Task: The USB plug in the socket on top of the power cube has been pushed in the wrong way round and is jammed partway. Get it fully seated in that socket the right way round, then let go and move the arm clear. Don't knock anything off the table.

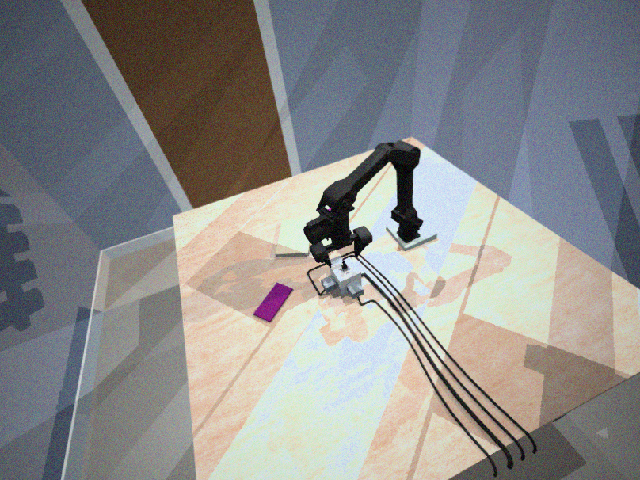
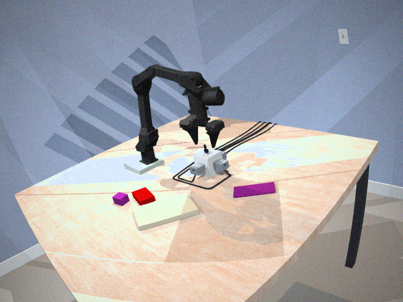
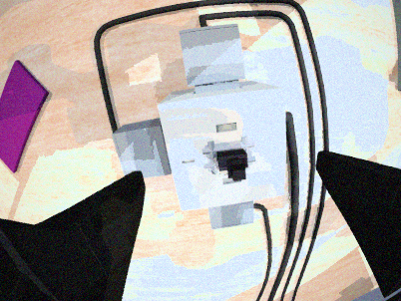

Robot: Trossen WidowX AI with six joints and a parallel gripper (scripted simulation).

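Now: the USB plug 20 mm below my gripper tip. Round my gripper tip: pale flat board: 300 mm to the right, 100 mm below, 80 mm ahead; then red block: 270 mm to the right, 100 mm below, 70 mm behind; then purple flat slab: 250 mm ahead, 100 mm below, 40 mm to the right.
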